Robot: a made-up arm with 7 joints. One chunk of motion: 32 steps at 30 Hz.
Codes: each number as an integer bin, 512 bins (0 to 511) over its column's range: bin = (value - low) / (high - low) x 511, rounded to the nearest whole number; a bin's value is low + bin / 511 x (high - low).
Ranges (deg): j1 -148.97..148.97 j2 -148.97..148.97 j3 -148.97..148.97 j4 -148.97..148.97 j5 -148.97..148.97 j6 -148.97..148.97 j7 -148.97..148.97
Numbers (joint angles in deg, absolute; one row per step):
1: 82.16 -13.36 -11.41 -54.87 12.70 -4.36 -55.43
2: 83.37 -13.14 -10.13 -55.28 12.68 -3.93 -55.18
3: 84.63 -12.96 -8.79 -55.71 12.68 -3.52 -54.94
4: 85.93 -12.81 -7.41 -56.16 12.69 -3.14 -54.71
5: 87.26 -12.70 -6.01 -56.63 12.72 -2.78 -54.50
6: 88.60 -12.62 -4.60 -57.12 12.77 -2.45 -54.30
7: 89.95 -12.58 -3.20 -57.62 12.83 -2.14 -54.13
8: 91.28 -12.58 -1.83 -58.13 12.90 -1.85 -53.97
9: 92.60 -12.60 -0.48 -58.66 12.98 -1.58 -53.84
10: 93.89 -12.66 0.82 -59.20 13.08 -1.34 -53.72
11: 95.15 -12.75 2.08 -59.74 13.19 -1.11 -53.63
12: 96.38 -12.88 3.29 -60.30 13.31 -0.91 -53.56
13: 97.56 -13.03 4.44 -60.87 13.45 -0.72 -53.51
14: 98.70 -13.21 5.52 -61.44 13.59 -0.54 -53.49
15: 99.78 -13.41 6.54 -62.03 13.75 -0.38 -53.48
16: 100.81 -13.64 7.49 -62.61 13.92 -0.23 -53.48
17: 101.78 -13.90 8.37 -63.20 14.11 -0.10 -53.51
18: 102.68 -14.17 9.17 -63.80 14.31 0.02 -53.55
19: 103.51 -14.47 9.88 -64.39 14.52 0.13 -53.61
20: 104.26 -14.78 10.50 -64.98 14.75 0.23 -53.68
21: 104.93 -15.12 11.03 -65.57 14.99 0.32 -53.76
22: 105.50 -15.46 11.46 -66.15 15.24 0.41 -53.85
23: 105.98 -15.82 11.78 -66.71 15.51 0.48 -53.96
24: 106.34 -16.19 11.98 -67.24 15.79 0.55 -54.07
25: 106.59 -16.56 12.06 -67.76 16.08 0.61 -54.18
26: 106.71 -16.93 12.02 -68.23 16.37 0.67 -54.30
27: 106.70 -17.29 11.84 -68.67 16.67 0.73 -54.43
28: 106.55 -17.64 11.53 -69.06 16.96 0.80 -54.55
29: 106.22 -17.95 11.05 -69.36 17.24 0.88 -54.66
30: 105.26 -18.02 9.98 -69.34 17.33 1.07 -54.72
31: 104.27 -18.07 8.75 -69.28 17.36 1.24 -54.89
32: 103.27 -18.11 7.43 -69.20 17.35 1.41 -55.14
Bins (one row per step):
1: 396 233 236 161 277 248 160
2: 398 233 238 161 277 249 161
3: 401 233 240 160 277 249 161
4: 403 234 243 159 277 250 162
5: 405 234 245 158 277 251 162
6: 407 234 248 158 277 251 162
7: 410 234 250 157 278 252 163
8: 412 234 252 156 278 252 163
9: 414 234 255 155 278 253 163
10: 417 234 257 154 278 253 163
11: 419 234 259 153 278 254 164
12: 421 233 261 152 278 254 164
13: 423 233 263 151 279 254 164
14: 425 233 265 150 279 255 164
15: 427 233 267 149 279 255 164
16: 428 232 268 148 279 255 164
17: 430 232 270 147 280 255 164
18: 432 231 271 146 280 256 164
19: 433 231 272 145 280 256 164
20: 434 230 274 144 281 256 163
21: 435 230 274 143 281 256 163
22: 436 229 275 142 282 256 163
23: 437 228 276 141 282 256 163
24: 438 228 276 140 283 256 163
25: 438 227 276 139 283 257 163
26: 439 226 276 138 284 257 162
27: 439 226 276 138 284 257 162
28: 438 225 275 137 285 257 162
29: 438 225 274 137 285 257 162
30: 436 225 273 137 285 257 162
31: 434 225 271 137 285 258 161
32: 433 224 268 137 285 258 161

